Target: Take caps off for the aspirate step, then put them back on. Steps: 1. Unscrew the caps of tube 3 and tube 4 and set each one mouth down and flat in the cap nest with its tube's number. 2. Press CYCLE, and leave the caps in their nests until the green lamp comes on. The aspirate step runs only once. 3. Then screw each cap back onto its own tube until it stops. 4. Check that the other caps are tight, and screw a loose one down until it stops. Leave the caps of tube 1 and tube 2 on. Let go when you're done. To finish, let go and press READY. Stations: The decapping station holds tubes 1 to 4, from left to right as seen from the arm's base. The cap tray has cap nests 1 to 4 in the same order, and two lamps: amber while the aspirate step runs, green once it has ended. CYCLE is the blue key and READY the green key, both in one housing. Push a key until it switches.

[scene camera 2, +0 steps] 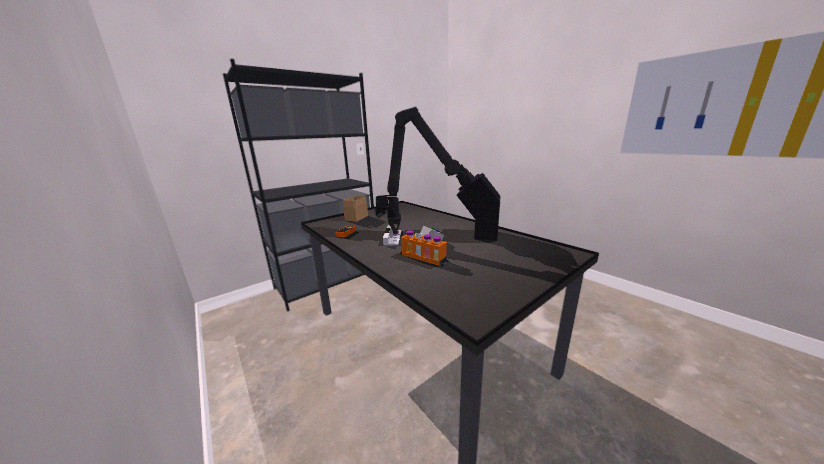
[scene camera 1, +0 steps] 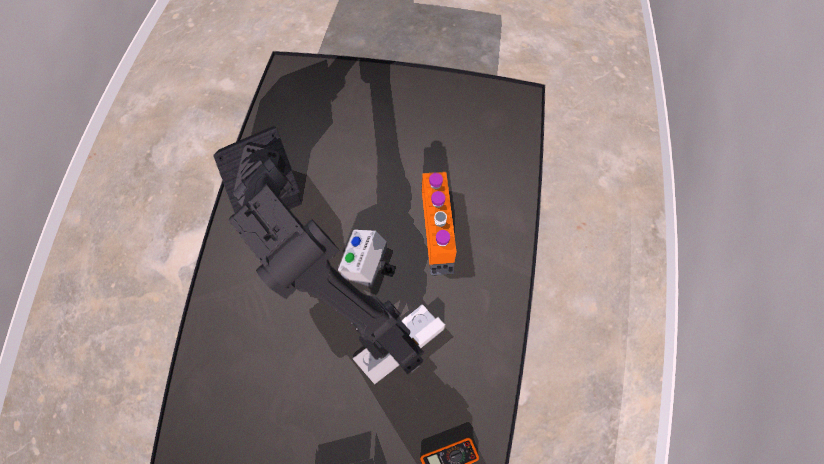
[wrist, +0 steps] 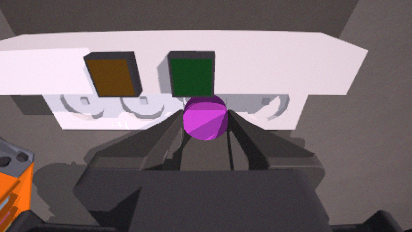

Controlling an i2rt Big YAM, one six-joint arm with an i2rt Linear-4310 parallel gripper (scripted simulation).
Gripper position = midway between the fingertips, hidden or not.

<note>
In view: the gripper (wrist: 205,116), a purple cap (wrist: 204,118) and a key housing (scene camera 1: 369,254).
</note>
